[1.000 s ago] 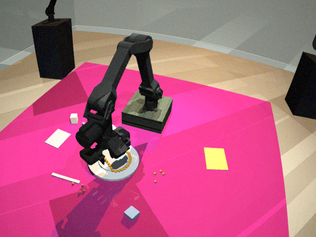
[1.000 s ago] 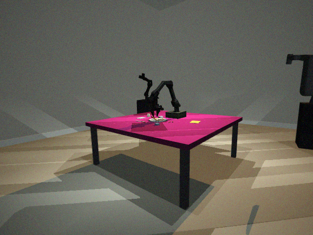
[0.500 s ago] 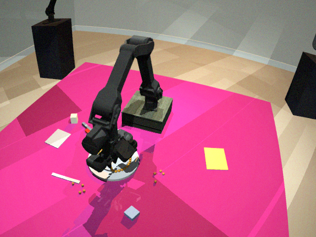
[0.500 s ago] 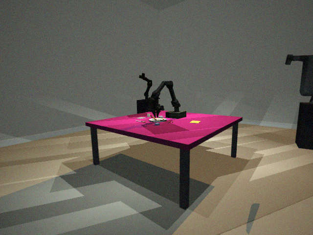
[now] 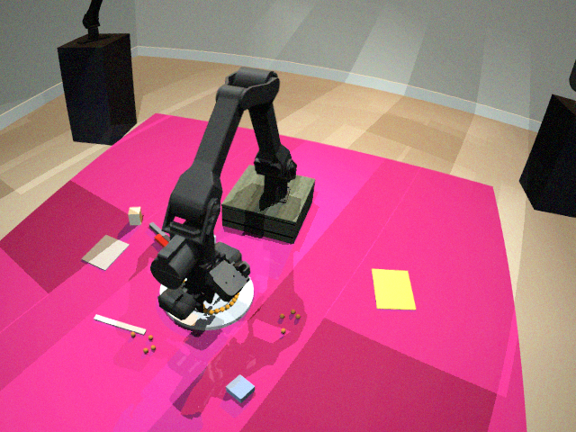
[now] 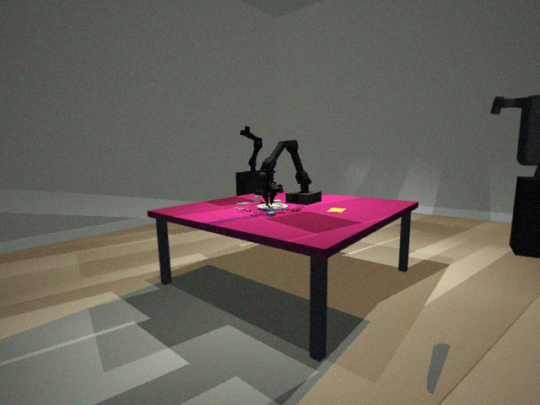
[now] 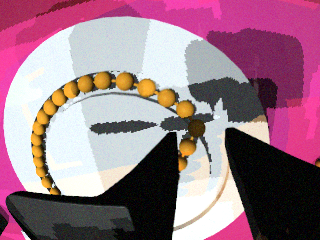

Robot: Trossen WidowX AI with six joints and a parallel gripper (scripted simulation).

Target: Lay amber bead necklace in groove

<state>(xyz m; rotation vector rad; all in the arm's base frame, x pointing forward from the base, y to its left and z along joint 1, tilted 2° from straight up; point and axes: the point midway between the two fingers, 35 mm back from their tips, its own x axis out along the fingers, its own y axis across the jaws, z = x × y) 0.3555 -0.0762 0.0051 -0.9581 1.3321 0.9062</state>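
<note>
Now: gripper tip 6 cm past the round bead board, 2 cm to the left of it and 2 cm above it. The rest, counted from my gripper tip: white block: 21 cm behind, 7 cm to the right, 2 cm below; blue block: 15 cm ahead, 11 cm to the left, 2 cm below; white strip: 17 cm to the right, 7 cm ahead, 3 cm below.
</note>
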